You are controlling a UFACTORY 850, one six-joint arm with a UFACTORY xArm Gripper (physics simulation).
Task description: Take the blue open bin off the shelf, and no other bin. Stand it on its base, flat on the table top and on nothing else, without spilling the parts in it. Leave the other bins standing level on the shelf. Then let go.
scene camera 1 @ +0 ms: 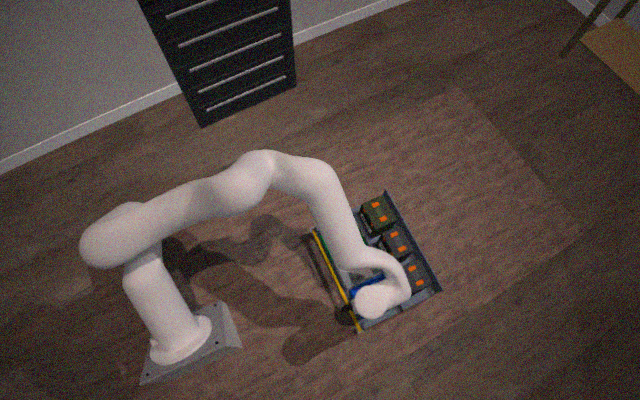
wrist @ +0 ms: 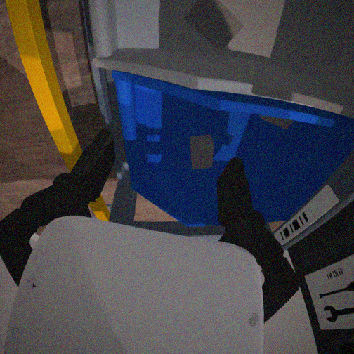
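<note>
The blue open bin point(scene camera 1: 367, 286) point(wrist: 175, 185) is in the shelf point(scene camera 1: 433, 276), at the end nearest the front in the scene view and partly hidden by the arm. A small grey-brown patch shows inside it in the wrist view; I cannot tell if this is a part. My gripper point(wrist: 169, 156) is open and empty. In the wrist view its left finger is just outside the bin's left side and its right finger is over the blue interior; their height against the rim is unclear. The fingers are hidden in the scene view.
A grey open bin point(wrist: 225, 70) is right beside the blue one. A yellow bar point(scene camera 1: 330, 262) point(wrist: 45, 80) runs along the shelf's near long side. Dark cases with orange latches point(scene camera 1: 378, 215) point(scene camera 1: 396, 244) point(scene camera 1: 415, 276) stand along the far side. A green edge shows behind the arm.
</note>
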